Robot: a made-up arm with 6 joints.
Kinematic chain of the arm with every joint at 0, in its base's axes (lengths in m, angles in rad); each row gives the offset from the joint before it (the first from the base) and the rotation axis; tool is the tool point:
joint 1: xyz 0 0 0.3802 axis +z
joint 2: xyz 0.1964 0 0 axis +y
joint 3: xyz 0 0 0.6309 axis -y
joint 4: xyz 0 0 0.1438 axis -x
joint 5: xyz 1.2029 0 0 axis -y
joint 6: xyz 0.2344 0 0 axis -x
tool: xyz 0 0 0
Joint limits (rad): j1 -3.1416..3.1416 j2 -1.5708..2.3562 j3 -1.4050..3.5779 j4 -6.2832..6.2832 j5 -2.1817..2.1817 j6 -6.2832..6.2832
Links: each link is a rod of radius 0.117 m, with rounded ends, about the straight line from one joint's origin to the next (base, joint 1, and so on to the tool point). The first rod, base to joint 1, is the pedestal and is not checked.
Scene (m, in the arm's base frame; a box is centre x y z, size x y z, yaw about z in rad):
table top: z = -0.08
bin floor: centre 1.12 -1 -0.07 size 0.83 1.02 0.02 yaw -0.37
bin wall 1: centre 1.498 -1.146 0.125 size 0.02 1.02 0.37 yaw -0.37
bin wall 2: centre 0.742 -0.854 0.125 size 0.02 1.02 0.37 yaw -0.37
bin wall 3: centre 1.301 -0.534 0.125 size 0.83 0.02 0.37 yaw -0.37
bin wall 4: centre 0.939 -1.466 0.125 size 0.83 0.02 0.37 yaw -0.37
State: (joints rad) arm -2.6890 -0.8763 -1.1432 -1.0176 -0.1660 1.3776
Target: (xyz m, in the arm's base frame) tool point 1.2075 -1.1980 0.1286
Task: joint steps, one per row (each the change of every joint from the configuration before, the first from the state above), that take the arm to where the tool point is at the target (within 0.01 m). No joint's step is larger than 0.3 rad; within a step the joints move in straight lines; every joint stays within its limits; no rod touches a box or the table.
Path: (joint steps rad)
1: 0.2694 0.1476 0.1426 -0.0075 -0.0021 0.0000
2: 0.2694 0.1477 0.1427 -0.0075 -0.0022 0.0000
3: 0.2694 0.1476 0.1426 -0.0076 -0.0021 0.0000
4: 0.2694 0.1477 0.1427 -0.0075 -0.0022 0.0000
5: 0.2694 0.1476 0.1426 -0.0075 -0.0021 0.0000
6: 0.2694 0.1477 0.1427 -0.0075 -0.0022 0.0000
7: 0.2694 0.1476 0.1426 -0.0076 -0.0021 0.0000
8: 0.0013 0.1767 -0.0115 -0.0006 0.0114 0.0000
9: 0.0014 0.1768 -0.0116 -0.0007 0.0114 0.0000

